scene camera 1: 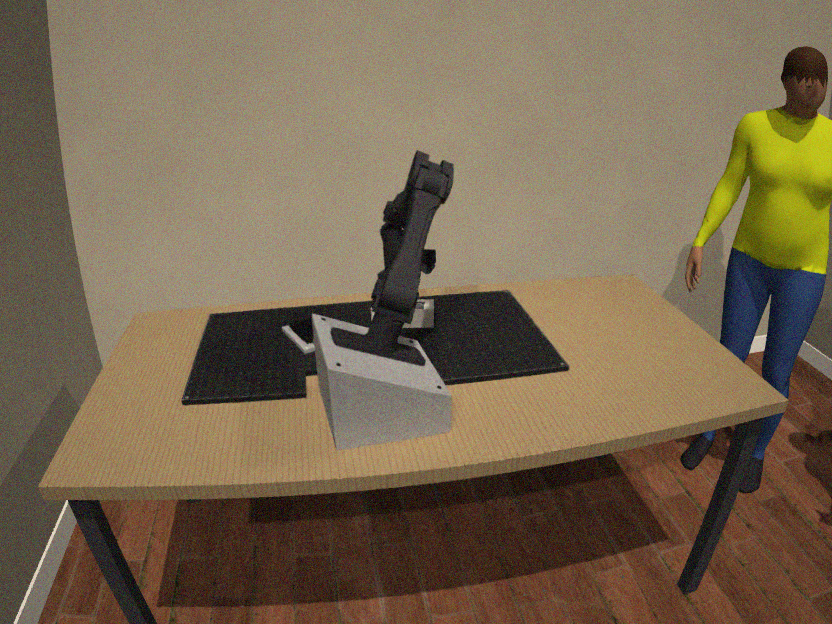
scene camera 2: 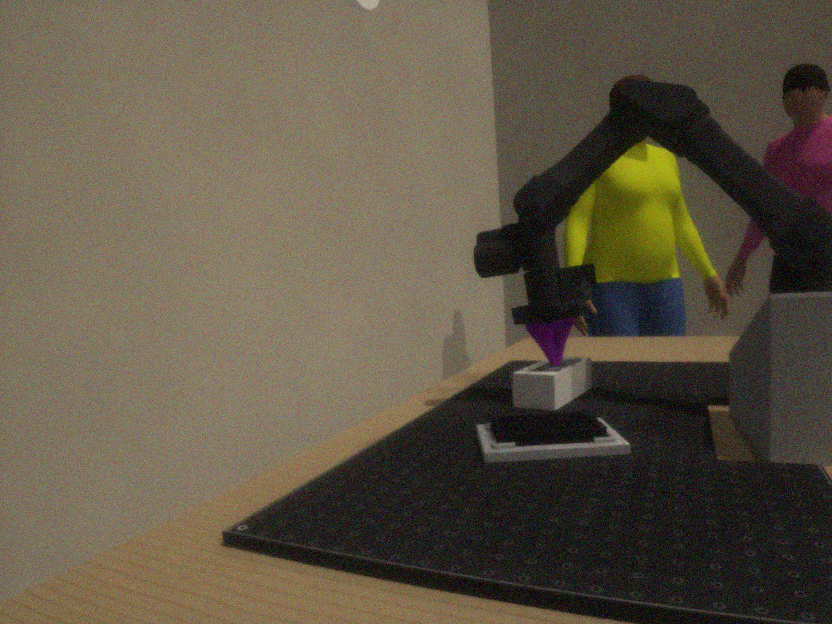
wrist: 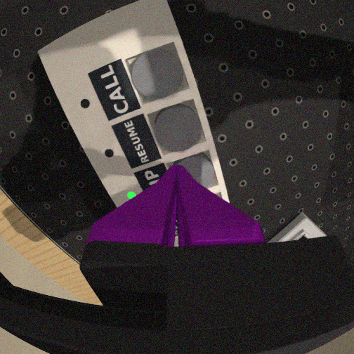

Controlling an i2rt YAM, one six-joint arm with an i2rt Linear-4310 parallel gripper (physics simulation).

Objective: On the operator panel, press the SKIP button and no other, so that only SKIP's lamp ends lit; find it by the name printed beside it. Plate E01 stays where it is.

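Places are measured from the arm's base along level axes (x ahead, y left, z up), in centimetres.
Pixels of known places: gripper, fingertip midpoint: (scene camera 2: 556, 365); arm's base, origin of the base link: (scene camera 1: 377, 348).
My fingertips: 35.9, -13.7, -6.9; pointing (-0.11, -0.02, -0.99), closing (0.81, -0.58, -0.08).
Observation:
Ahead of a thing's pixels: the offset from my fingertips to its top centre, as dx, dy, dz. "pt": to the spot under its first point. Level surfaces: height alone.
The white operator panel @(+0.5, -1.3, +0.2) (scene camera 1: 422, 314) (scene camera 2: 534, 390) (wrist: 65, 65) lies on the black mat, its buttons facing up. In the wrist view the names CALL, RESUME and a partly hidden "IP" of SKIP show beside grey round buttons. The SKIP button (wrist: 201, 168) is partly covered by the fingers. SKIP's lamp (wrist: 131, 195) glows green; the lamps by CALL (wrist: 85, 103) and RESUME (wrist: 109, 153) are dark. Lower rows are hidden. My purple-fingered gripper (scene camera 2: 555, 364) (wrist: 176, 174) is shut and empty, tips at the SKIP button; contact cannot be told. Plate E01's label is not readable.
A light-rimmed flat piece @(pt -4.3, +28.3, -4.2) (scene camera 1: 297, 340) (scene camera 2: 557, 452) (wrist: 312, 227) with a black middle lies on the black mat @(dz -5.3) (scene camera 1: 497, 335) (scene camera 2: 403, 517), beside the panel. The wall (scene camera 2: 268, 201) rises behind the table @(dz -6.6) (scene camera 1: 604, 376). A person in yellow (scene camera 1: 782, 194) (scene camera 2: 635, 221) stands beyond the table.

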